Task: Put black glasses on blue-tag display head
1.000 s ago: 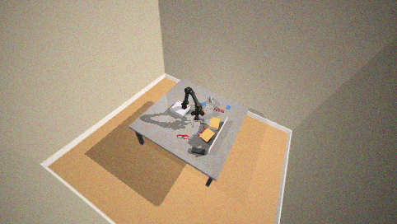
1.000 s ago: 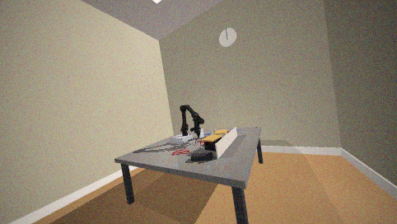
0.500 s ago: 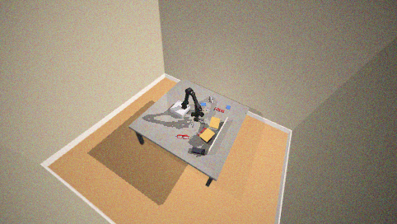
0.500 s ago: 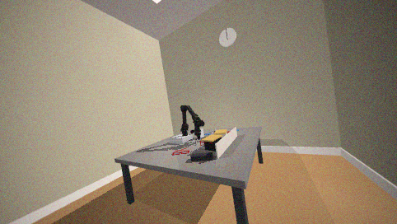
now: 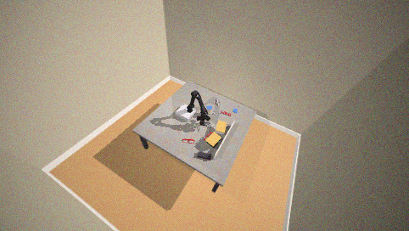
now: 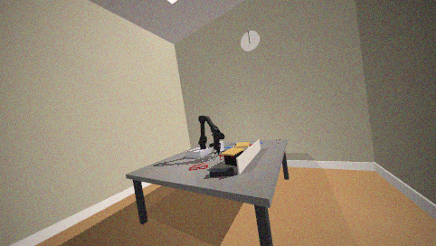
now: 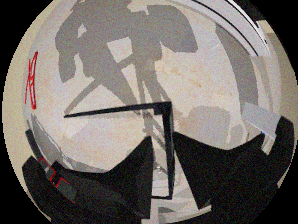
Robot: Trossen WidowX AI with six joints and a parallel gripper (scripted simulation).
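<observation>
My gripper tip is 170 mm to the right of the white shape, 70 mm past it and 30 mm below it. The rest, counted from my gripper tip: dark box 400 mm to the right, 270 mm ahead; white upright divider 380 mm ahead, 70 mm to the right, 30 mm above.
</observation>
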